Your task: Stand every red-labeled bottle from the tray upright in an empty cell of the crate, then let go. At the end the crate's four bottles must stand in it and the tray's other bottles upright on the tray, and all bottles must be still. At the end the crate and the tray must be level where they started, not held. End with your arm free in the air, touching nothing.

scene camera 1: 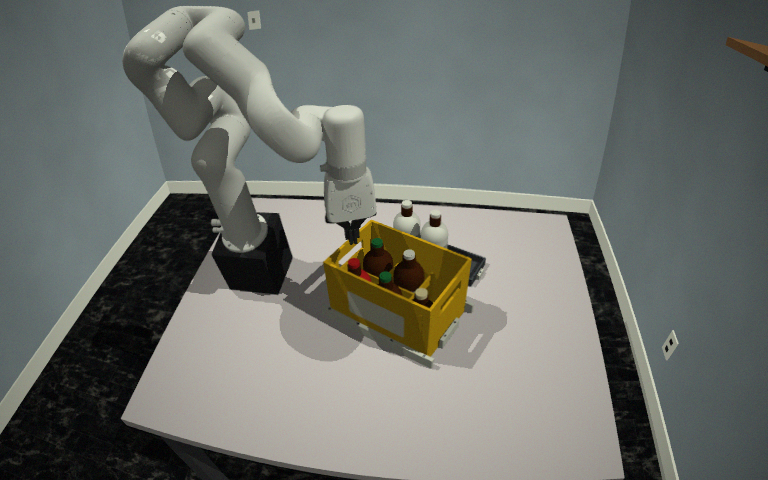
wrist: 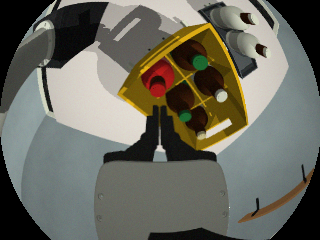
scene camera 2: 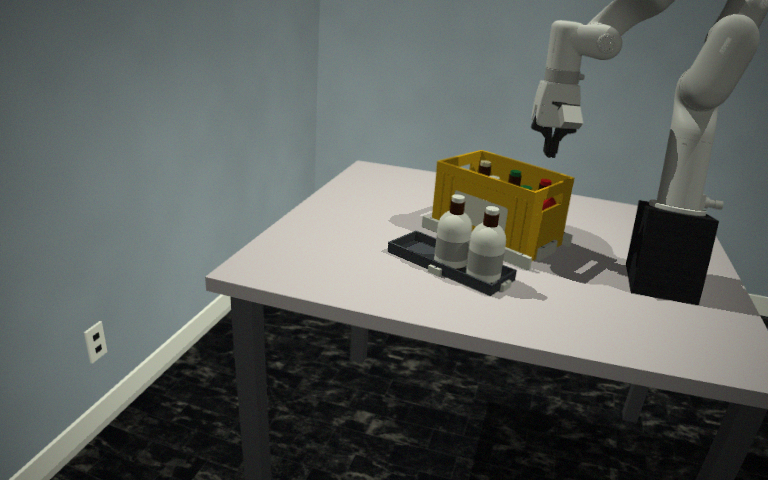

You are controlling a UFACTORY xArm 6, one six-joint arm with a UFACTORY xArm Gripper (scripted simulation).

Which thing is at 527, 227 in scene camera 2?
A crate.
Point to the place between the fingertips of my gripper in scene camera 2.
549, 156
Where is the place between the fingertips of my gripper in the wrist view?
159, 114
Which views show the crate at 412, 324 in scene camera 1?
Scene camera 1, the wrist view and scene camera 2: all of them.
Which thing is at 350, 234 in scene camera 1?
My gripper.
